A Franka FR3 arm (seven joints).
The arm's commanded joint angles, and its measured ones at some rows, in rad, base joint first. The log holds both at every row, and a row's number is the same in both.
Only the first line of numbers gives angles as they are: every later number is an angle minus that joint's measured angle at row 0.
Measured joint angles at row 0: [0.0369 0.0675 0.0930 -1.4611 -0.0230 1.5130 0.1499]
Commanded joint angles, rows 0 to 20: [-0.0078 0.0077 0.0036 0.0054 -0.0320 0.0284 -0.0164]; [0.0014 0.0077 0.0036 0.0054 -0.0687 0.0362 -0.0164]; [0.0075 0.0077 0.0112 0.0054 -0.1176 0.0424 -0.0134]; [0.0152 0.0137 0.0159 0.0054 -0.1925 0.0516 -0.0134]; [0.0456 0.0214 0.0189 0.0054 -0.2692 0.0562 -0.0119]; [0.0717 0.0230 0.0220 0.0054 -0.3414 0.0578 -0.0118]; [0.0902 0.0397 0.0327 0.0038 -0.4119 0.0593 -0.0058]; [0.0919 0.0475 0.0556 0.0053 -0.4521 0.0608 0.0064]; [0.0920 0.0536 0.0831 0.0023 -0.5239 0.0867 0.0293]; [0.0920 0.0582 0.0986 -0.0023 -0.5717 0.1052 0.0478]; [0.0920 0.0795 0.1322 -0.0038 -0.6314 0.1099 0.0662]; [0.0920 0.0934 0.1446 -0.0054 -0.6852 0.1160 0.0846]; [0.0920 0.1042 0.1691 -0.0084 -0.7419 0.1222 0.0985]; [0.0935 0.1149 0.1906 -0.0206 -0.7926 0.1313 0.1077]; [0.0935 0.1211 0.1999 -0.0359 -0.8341 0.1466 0.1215]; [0.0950 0.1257 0.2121 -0.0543 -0.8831 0.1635 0.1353]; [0.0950 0.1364 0.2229 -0.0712 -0.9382 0.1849 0.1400]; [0.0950 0.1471 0.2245 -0.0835 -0.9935 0.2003 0.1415]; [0.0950 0.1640 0.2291 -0.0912 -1.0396 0.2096 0.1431]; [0.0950 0.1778 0.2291 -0.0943 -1.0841 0.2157 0.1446]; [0.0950 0.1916 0.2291 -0.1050 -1.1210 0.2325 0.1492]
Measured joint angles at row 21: [0.1031 0.1608 0.2224 -0.0701 -1.0024 0.1852 0.1223]
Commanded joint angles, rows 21 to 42: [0.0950 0.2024 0.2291 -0.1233 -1.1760 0.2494 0.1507]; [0.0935 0.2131 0.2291 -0.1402 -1.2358 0.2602 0.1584]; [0.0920 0.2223 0.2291 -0.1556 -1.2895 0.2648 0.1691]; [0.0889 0.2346 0.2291 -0.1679 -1.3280 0.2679 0.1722]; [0.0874 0.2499 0.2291 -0.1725 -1.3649 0.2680 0.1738]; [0.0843 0.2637 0.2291 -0.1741 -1.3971 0.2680 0.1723]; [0.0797 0.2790 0.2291 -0.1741 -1.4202 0.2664 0.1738]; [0.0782 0.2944 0.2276 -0.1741 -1.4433 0.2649 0.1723]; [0.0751 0.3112 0.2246 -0.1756 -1.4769 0.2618 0.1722]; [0.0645 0.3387 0.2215 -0.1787 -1.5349 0.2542 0.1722]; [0.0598 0.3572 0.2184 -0.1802 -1.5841 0.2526 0.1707]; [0.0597 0.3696 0.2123 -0.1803 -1.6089 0.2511 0.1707]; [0.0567 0.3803 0.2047 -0.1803 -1.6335 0.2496 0.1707]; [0.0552 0.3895 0.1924 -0.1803 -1.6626 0.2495 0.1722]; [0.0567 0.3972 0.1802 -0.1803 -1.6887 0.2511 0.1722]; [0.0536 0.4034 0.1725 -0.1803 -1.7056 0.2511 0.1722]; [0.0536 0.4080 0.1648 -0.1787 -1.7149 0.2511 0.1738]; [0.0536 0.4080 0.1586 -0.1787 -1.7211 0.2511 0.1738]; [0.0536 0.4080 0.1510 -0.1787 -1.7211 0.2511 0.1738]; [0.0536 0.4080 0.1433 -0.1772 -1.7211 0.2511 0.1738]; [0.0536 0.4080 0.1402 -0.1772 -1.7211 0.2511 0.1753]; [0.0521 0.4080 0.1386 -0.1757 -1.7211 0.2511 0.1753]
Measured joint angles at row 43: [0.0630 0.4091 0.1404 -0.1712 -1.6901 0.2428 0.1573]
